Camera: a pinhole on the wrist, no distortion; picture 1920 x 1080 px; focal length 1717.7 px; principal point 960.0 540.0 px. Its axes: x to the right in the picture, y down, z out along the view. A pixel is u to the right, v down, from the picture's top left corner.
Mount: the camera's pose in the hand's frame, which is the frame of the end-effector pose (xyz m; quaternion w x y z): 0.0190 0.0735 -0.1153 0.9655 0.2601 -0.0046 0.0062
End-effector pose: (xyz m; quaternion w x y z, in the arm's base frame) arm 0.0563 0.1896 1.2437 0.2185 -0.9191 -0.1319 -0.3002
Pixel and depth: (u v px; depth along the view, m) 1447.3 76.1 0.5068
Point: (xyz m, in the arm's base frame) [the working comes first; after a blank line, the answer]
In the camera's frame: 0.1438 -0.1369 0.5068

0.1984 0.5899 1.2531
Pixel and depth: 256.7 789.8 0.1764
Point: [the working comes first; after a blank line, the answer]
In the camera's frame: -0.0722 0.0257 0.1764

0.0402 0.2017 1.1727
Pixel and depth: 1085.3 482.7 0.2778
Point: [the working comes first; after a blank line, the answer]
In the camera's frame: 0.0203 -0.0093 0.2778

0.1179 0.3160 1.2033
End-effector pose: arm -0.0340 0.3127 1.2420 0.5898 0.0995 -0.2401 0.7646
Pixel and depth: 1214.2 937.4 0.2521
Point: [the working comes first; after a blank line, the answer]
In the camera's frame: 0.0373 0.0583 0.2521

-0.0645 0.2951 1.3806
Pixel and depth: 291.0 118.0 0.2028
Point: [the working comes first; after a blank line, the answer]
In the camera's frame: -0.0790 -0.0498 0.2028

0.0473 0.2582 1.2632
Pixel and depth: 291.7 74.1 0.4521
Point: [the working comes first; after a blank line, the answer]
In the camera's frame: -0.1759 -0.1226 0.4521

0.2313 0.1248 1.4219
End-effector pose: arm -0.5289 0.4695 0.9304 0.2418 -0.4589 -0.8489 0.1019
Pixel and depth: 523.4 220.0 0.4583
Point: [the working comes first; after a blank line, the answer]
In the camera's frame: -0.1165 -0.0854 0.4583

-0.7716 0.2699 0.7865
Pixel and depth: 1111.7 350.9 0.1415
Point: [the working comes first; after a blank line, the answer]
In the camera's frame: 0.0125 -0.0156 0.1415

-0.5508 0.4890 0.9451
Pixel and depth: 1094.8 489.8 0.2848
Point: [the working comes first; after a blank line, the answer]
In the camera's frame: 0.0224 -0.0083 0.2848

-0.6672 0.4660 0.8637
